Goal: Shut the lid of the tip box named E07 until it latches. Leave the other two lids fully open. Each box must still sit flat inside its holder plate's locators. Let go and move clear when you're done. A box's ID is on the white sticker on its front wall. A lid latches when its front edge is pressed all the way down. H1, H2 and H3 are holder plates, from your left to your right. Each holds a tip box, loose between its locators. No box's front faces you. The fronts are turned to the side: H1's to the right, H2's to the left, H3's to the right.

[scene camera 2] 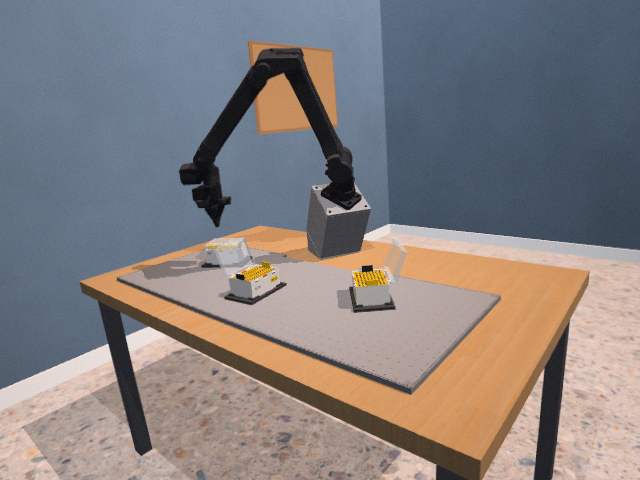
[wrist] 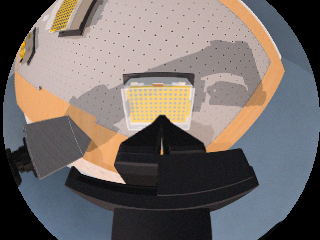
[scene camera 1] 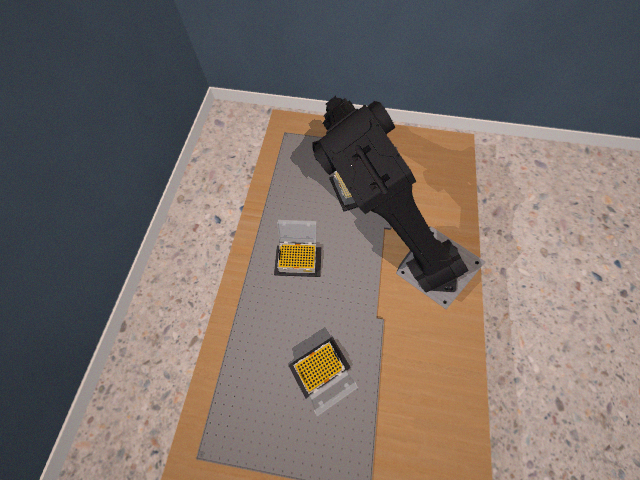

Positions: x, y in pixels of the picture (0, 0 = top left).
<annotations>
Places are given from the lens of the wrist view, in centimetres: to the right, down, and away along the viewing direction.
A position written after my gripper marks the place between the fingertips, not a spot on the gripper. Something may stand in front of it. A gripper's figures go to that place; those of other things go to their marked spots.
my gripper (wrist: 161, 119): 0, 0, 13
tip box (wrist: 143, 101): -3, -3, 19
</annotations>
